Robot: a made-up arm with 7 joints. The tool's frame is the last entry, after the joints.
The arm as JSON. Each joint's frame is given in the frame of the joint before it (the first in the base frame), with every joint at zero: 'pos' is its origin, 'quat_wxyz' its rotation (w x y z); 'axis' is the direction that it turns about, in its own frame. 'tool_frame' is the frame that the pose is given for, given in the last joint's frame.
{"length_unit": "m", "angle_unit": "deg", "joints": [
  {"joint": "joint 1", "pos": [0.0, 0.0, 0.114], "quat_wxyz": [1.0, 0.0, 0.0, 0.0], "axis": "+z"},
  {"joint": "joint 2", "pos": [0.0, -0.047, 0.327], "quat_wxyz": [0.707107, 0.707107, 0.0, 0.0], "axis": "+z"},
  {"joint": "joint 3", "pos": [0.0, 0.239, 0.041], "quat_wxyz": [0.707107, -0.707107, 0.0, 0.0], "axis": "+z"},
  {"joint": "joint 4", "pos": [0.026, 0.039, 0.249], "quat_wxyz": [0.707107, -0.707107, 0.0, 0.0], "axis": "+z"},
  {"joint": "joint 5", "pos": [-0.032, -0.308, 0.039], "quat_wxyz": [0.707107, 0.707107, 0.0, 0.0], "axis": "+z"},
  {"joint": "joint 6", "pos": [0.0, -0.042, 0.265], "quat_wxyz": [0.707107, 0.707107, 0.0, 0.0], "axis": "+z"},
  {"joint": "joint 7", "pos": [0.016, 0.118, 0.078], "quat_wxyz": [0.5, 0.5, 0.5, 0.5], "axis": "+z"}
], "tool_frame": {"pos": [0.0, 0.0, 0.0], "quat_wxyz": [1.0, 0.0, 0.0, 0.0]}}
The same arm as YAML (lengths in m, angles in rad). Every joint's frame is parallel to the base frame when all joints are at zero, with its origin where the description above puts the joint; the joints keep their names.
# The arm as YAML. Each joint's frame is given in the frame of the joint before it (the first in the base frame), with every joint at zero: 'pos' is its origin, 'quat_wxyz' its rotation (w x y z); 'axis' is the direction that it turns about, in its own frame. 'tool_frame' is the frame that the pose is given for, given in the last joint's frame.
length_unit: m
angle_unit: rad
joints:
  - joint: joint 1
    pos: [0.0, 0.0, 0.114]
    quat_wxyz: [1.0, 0.0, 0.0, 0.0]
    axis: [0.0, 0.0, 1.0]
  - joint: joint 2
    pos: [0.0, -0.047, 0.327]
    quat_wxyz: [1.0, 0.0, 0.0, 0.0]
    axis: [0.0, -1.0, 0.0]
  - joint: joint 3
    pos: [0.0, -0.041, 0.239]
    quat_wxyz: [1.0, 0.0, 0.0, 0.0]
    axis: [0.0, 0.0, 1.0]
  - joint: joint 4
    pos: [0.026, 0.039, 0.249]
    quat_wxyz: [1.0, 0.0, 0.0, 0.0]
    axis: [0.0, 1.0, 0.0]
  - joint: joint 5
    pos: [-0.032, 0.039, 0.308]
    quat_wxyz: [1.0, 0.0, 0.0, 0.0]
    axis: [0.0, 0.0, 1.0]
  - joint: joint 6
    pos: [0.0, -0.042, 0.265]
    quat_wxyz: [1.0, 0.0, 0.0, 0.0]
    axis: [0.0, -1.0, 0.0]
  - joint: joint 7
    pos: [0.016, -0.078, 0.118]
    quat_wxyz: [1.0, 0.0, 0.0, 0.0]
    axis: [1.0, 0.0, 0.0]
tool_frame:
  pos: [0.0, 0.0, 0.0]
  quat_wxyz: [0.0, 0.707107, 0.0, 0.707107]

